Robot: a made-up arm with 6 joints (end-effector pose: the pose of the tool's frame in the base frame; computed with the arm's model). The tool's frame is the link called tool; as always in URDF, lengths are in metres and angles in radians. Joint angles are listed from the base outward.
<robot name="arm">
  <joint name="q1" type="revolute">
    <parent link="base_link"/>
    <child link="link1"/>
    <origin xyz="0.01 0 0.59"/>
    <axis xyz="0 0 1"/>
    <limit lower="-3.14" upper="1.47"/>
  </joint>
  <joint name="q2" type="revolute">
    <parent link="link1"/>
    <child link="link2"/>
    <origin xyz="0 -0.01 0.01"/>
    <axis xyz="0 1 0"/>
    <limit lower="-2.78" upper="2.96"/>
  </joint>
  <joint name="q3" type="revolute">
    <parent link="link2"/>
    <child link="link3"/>
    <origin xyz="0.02 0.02 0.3"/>
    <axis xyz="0 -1 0"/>
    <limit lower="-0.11" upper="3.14"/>
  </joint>
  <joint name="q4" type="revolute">
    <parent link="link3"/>
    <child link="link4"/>
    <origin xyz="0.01 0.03 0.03"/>
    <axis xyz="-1 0 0"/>
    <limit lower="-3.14" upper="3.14"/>
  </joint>
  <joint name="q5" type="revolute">
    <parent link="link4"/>
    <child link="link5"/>
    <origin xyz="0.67 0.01 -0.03"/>
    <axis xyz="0 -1 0"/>
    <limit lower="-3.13" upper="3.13"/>
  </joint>
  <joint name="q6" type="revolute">
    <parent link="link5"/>
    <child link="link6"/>
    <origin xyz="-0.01 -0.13 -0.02"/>
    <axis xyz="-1 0 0"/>
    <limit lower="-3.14" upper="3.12"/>
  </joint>
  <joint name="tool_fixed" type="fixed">
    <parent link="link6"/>
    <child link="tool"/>
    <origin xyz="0.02 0.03 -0.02" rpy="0 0 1.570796"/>
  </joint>
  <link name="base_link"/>
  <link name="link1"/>
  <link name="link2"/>
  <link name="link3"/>
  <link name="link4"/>
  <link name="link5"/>
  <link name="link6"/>
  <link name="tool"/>
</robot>
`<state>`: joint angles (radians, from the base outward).
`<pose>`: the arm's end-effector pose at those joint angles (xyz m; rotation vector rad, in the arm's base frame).
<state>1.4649 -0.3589 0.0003 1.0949 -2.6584 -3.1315</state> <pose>0.1211 0.4810 1.2616 0.6933 -1.1514 -0.0160</pose>
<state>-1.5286 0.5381 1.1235 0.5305 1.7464 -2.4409</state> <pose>-0.0448 -0.6851 1.2777 -0.4300 -0.7508 2.3402</pose>
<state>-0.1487 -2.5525 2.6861 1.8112 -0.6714 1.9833</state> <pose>0.3239 -0.0363 -0.1154 0.9058 -1.5197 -0.1798</pose>
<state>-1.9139 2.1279 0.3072 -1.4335 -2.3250 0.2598</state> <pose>0.0326 -0.0316 -0.1783 -1.3999 2.1342 -0.8025</pose>
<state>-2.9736 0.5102 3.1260 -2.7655 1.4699 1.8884</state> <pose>0.4952 -0.1073 1.2166 -1.7733 -0.1888 -0.6147</pose>
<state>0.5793 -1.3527 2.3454 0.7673 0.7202 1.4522</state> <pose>-0.6537 -0.5555 0.2355 0.3804 -1.0655 -1.8327</pose>
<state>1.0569 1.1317 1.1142 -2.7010 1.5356 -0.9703</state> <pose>0.3748 0.9045 0.7088 1.3529 -1.5004 -0.7699</pose>
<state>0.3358 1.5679 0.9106 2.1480 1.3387 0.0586</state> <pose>0.8831 0.3733 0.2364 1.3071 -0.3527 -2.0229</pose>
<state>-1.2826 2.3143 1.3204 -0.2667 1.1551 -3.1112</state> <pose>0.0733 -0.5607 -0.2063 -0.0760 3.0151 -0.2128</pose>
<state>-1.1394 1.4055 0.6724 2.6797 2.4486 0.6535</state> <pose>0.5039 -0.7261 0.2028 1.4445 0.2238 -2.6884</pose>
